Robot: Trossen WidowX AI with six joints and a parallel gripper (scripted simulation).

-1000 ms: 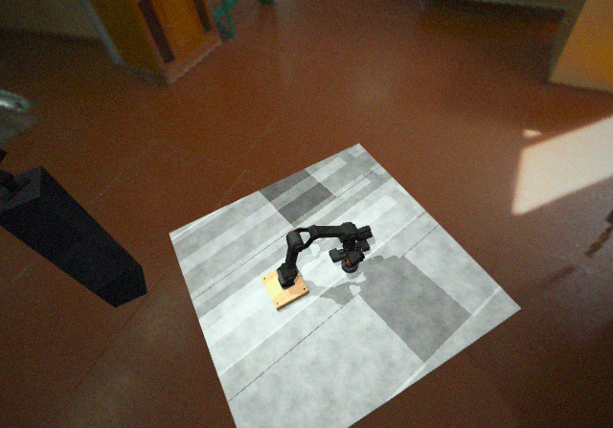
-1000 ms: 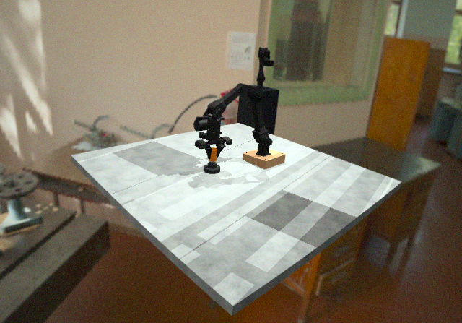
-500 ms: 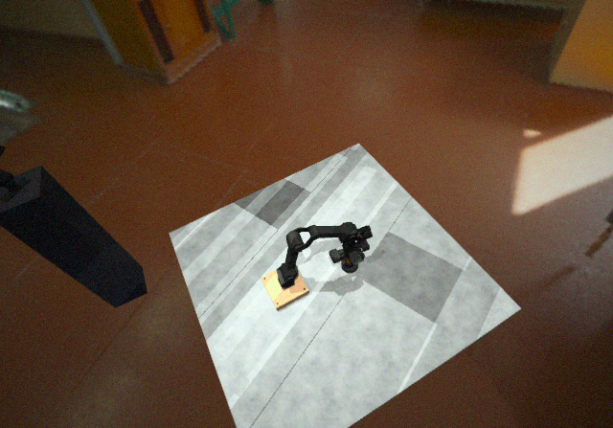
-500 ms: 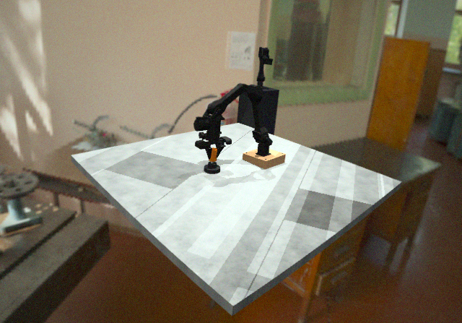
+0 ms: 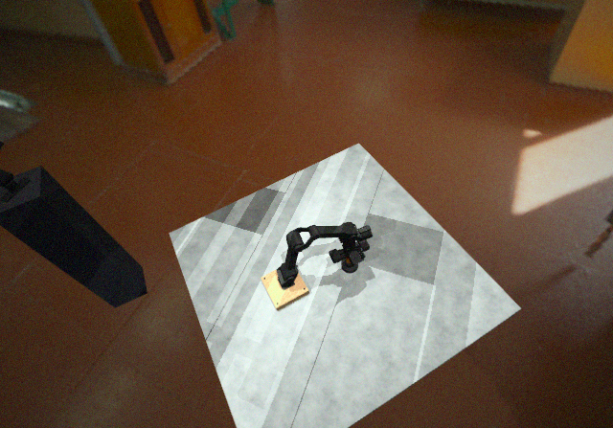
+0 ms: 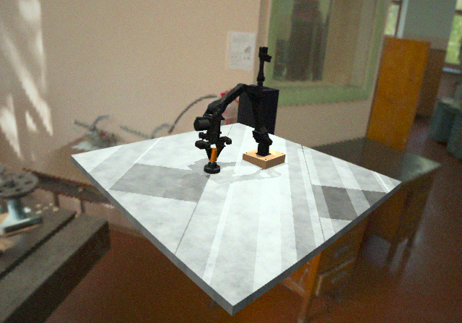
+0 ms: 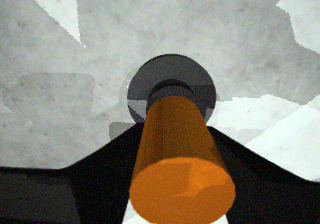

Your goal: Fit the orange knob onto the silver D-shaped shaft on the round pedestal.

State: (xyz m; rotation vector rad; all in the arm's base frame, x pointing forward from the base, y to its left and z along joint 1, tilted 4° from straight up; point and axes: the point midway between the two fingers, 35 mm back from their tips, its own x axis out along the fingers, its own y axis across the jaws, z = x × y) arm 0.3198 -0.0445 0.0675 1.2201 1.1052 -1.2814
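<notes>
My gripper tip is 30 mm below the orange knob. Also, from my gripper tip: dark round pedestal 40 mm below.
</notes>
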